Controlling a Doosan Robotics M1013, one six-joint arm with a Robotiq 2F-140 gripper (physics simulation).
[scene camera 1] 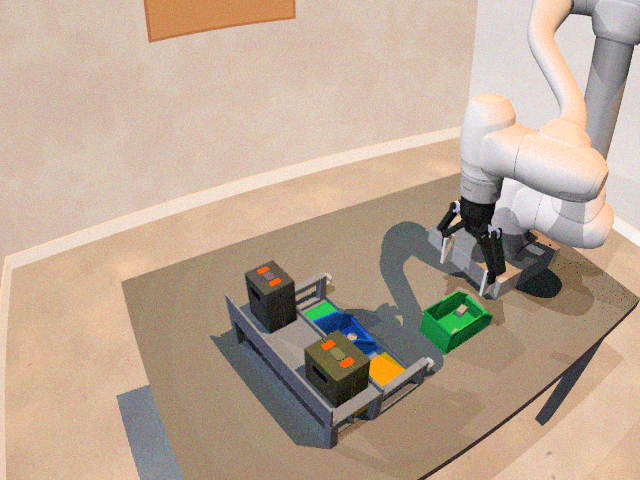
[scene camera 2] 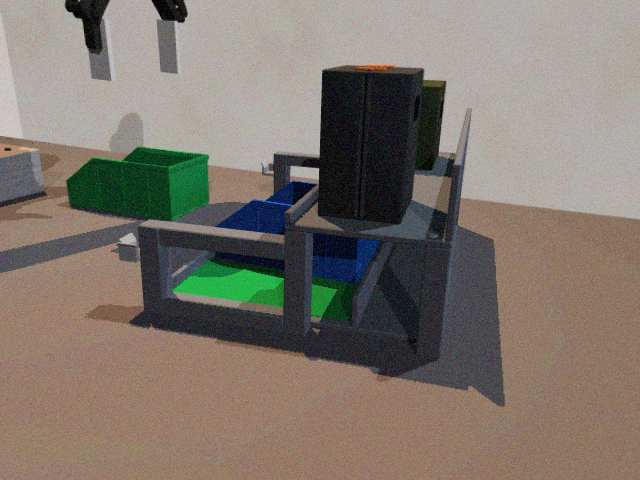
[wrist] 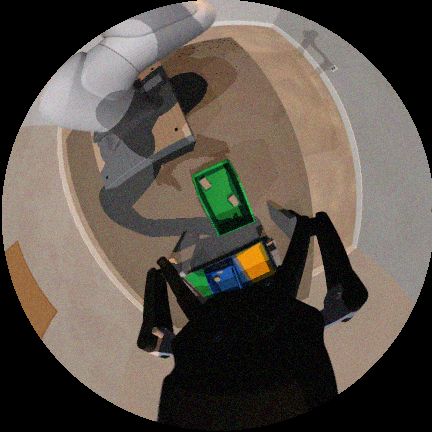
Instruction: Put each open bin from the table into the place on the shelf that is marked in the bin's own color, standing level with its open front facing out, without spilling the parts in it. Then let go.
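Places are measured from the arm's base along level axes (x left, y back, z up), in millimetres.
Where they show: gripper, between the fingertips: (scene camera 1: 464,276) (scene camera 2: 139,76) (wrist: 228,224); arm's base, origin of its link: (scene camera 1: 504,235) (wrist: 123,110).
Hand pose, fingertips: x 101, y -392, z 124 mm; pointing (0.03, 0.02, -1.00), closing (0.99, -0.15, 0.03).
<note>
Things, the pixels of their centre, and the offset from my fingertips. "spot": a spot on its surface instead.
- green bin, a spot on its surface: (scene camera 2: 188,186) spot: dx -8, dy -66, dz -146 mm
- blue bin, a spot on its surface: (scene camera 2: 258,214) (scene camera 1: 333,316) spot: dx -185, dy -236, dz -119 mm
- dark box, middle of its body: (scene camera 2: 371,140) (scene camera 1: 271,297) dx -242, dy -362, dz -22 mm
- olive box, middle of its body: (scene camera 2: 406,121) (scene camera 1: 336,369) dx -11, dy -369, dz -34 mm
A green bin (scene camera 1: 448,338) (scene camera 2: 188,186) (wrist: 217,192) stands upright on the table, apart from the shelf, with small parts inside. A blue bin (scene camera 1: 330,324) (scene camera 2: 258,214) (wrist: 229,286) stands in the middle of the grey shelf (scene camera 1: 281,359) (scene camera 2: 297,281), with parts in it. The green marked place (scene camera 1: 320,311) (scene camera 2: 227,281) (wrist: 199,283) and the orange marked place (scene camera 1: 386,368) (wrist: 254,261) lie on either side of it, with no bin on the parts that show. My gripper (scene camera 1: 465,271) (scene camera 2: 135,54) (wrist: 228,224) is open and empty, high above the table near the green bin.
A dark box (scene camera 1: 271,304) (scene camera 2: 364,149) and an olive box (scene camera 1: 336,369) (scene camera 2: 433,124) stand on the shelf's upper board behind the marked places. The robot's base plate (scene camera 1: 522,273) (scene camera 2: 18,173) (wrist: 172,152) is beyond the green bin. The shelf has raised side rails.
</note>
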